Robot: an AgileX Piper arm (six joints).
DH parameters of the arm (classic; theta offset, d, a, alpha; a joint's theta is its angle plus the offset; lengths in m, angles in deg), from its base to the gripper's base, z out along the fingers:
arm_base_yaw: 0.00 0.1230 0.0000 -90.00
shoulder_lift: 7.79 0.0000 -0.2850 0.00
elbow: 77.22 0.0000 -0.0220 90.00
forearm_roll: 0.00 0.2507 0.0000 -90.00
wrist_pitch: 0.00 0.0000 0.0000 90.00
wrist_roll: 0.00 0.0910 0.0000 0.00
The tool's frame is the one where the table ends.
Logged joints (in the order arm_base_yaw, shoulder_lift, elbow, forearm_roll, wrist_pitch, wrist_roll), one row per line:
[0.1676 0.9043 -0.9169 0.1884 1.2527 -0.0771]
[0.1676 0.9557 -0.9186 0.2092 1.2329 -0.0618]
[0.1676 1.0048 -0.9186 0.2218 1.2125 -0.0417]
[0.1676 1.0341 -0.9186 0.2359 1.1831 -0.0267]
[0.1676 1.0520 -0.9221 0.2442 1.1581 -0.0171]
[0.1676 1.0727 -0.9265 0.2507 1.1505 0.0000]
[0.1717 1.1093 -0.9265 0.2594 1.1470 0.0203]
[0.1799 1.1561 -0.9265 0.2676 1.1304 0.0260]
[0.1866 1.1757 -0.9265 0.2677 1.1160 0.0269]
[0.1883 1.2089 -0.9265 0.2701 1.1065 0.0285]
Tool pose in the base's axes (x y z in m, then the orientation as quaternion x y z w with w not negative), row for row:
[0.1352 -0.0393 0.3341 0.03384 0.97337 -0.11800 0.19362]
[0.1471 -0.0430 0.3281 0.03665 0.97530 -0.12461 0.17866]
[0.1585 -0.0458 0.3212 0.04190 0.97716 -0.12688 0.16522]
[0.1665 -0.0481 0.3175 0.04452 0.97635 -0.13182 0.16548]
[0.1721 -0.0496 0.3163 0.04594 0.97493 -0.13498 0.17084]
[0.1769 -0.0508 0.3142 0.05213 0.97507 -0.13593 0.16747]
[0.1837 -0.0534 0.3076 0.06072 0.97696 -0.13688 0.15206]
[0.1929 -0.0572 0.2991 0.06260 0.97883 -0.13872 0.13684]
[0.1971 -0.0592 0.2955 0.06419 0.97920 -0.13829 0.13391]
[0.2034 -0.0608 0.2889 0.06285 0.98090 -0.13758 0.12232]
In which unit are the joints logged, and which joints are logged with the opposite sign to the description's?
The joints are logged in radians. Opposite sign: arm_base_yaw, forearm_roll.
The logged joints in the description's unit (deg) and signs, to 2 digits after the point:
[-9.60 51.81 -52.53 -10.79 71.77 -4.42]
[-9.60 54.76 -52.63 -11.99 70.64 -3.54]
[-9.60 57.57 -52.63 -12.71 69.47 -2.39]
[-9.60 59.25 -52.63 -13.52 67.79 -1.53]
[-9.60 60.28 -52.83 -13.99 66.35 -0.98]
[-9.60 61.46 -53.08 -14.36 65.92 0.00]
[-9.84 63.56 -53.08 -14.86 65.72 1.16]
[-10.31 66.24 -53.08 -15.33 64.77 1.49]
[-10.69 67.36 -53.08 -15.34 63.94 1.54]
[-10.79 69.26 -53.08 -15.48 63.40 1.63]

